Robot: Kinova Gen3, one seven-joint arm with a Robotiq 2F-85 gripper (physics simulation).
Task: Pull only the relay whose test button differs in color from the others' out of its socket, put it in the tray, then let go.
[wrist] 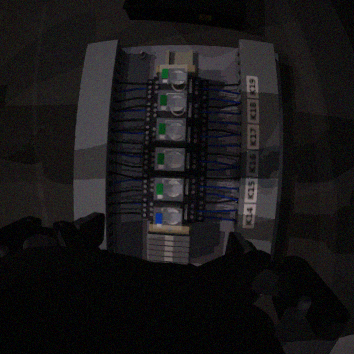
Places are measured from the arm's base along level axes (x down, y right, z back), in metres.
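Pixels of known places: gripper, between the fingertips: (163, 237).
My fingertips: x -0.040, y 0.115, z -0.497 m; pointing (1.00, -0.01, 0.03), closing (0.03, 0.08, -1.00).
Behind a point stands the place of what it marks.
A relay with a blue test button (170, 216) {z -0.495, x 0.022, y 0.115 m} sits in the socket nearest my gripper, in line with the label K14 (249, 216) {z -0.577, x 0.047, y 0.117 m}. The other relays in the column, such as the one beside K15 (170, 189) {z -0.494, x 0.022, y 0.090 m} and the topmost one (175, 76) {z -0.493, x 0.022, y -0.018 m}, have green buttons and sit in their sockets. My gripper (163, 237) {z -0.497, x -0.040, y 0.115 m} is open, with its dark fingertips wide apart at the lower left and lower right. They look to be above the panel, either side of the column's lower end. A black box (185, 12) {z -0.497, x 0.066, y -0.136 m}, which looks like the tray, is partly in view at the top edge.
Grey wire ducts (92, 130) {z -0.400, x 0.047, y 0.033 m} (262, 150) {z -0.586, x 0.047, y 0.047 m} run along both sides of the panel. Black and blue wires (222, 132) {z -0.547, x 0.087, y 0.025 m} run from the sockets to the ducts. A block of grey terminals (169, 247) {z -0.494, x 0.043, y 0.155 m} stands below the blue-button relay. The picture is dark, with shadow bands.
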